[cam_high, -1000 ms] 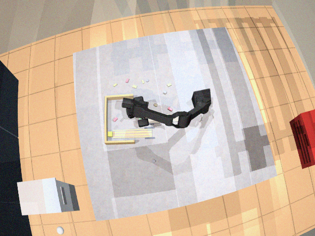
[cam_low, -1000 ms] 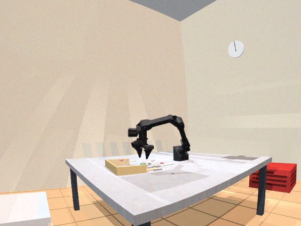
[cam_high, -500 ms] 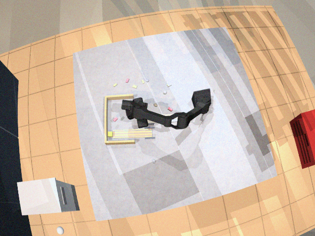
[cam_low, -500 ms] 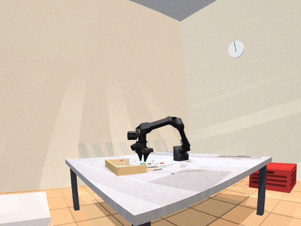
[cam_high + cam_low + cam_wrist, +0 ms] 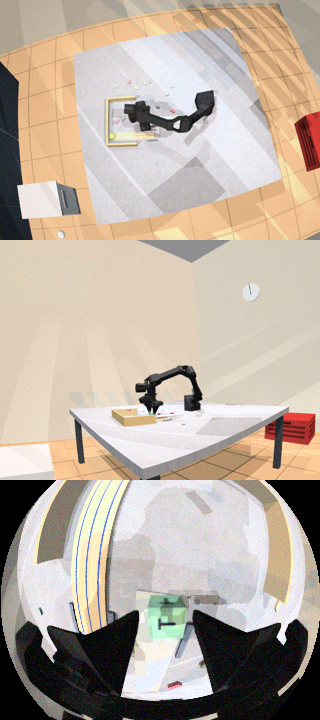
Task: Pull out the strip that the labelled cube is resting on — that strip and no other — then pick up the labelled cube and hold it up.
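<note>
The labelled cube lies right at my gripper tip. From my gripper tip the other things lie so: pale strip: 110 mm behind, 20 mm to the left, 20 mm below.
</note>
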